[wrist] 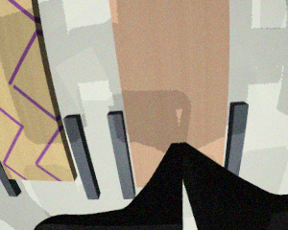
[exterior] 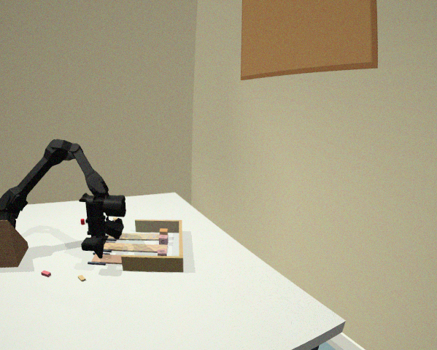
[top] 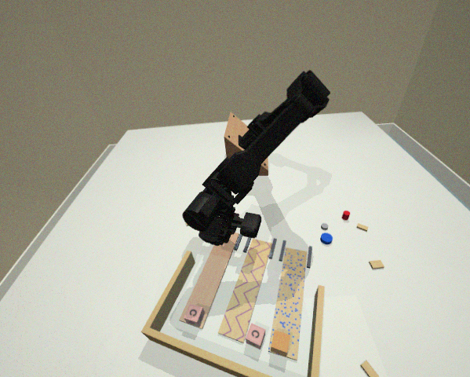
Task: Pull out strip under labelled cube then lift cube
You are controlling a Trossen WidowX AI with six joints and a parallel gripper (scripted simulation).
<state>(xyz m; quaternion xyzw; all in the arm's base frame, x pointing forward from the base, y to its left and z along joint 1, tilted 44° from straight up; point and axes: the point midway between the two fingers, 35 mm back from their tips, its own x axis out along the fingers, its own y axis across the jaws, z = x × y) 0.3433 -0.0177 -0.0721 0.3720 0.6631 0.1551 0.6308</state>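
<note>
My gripper tip is 10 cm short of the peach strip and 3 cm to the left of it. Also, from my gripper tip: grey disc 28 cm to the left, 3 cm behind; then red peg 35 cm to the left, 6 cm behind, 1 cm above; then blue disc 27 cm to the left, 1 cm ahead.
</note>
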